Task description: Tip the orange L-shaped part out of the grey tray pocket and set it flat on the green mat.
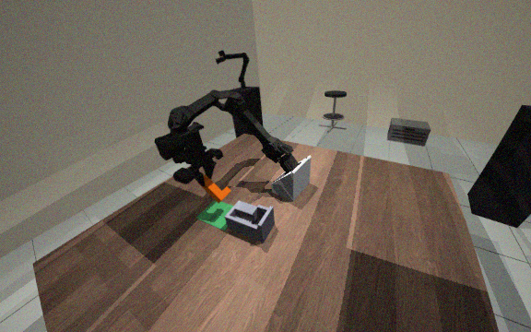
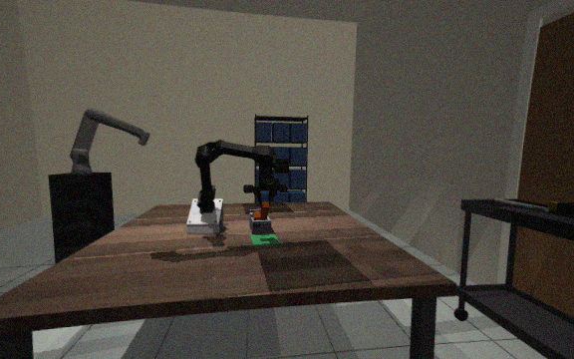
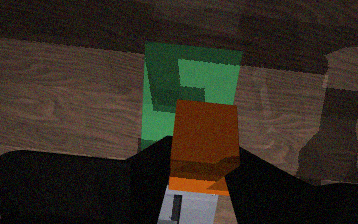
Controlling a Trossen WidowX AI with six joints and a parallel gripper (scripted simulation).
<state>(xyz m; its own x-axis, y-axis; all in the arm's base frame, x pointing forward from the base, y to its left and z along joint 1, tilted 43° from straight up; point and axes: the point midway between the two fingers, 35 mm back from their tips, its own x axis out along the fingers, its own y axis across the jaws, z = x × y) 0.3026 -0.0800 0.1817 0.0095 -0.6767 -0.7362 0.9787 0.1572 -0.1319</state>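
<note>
Right now my gripper tip is 20 mm to the right of the green mat and 170 mm above it. The rest, counted from my gripper tip: orange L-shaped part: 20 mm behind, 30 mm to the left, 30 mm below.
</note>
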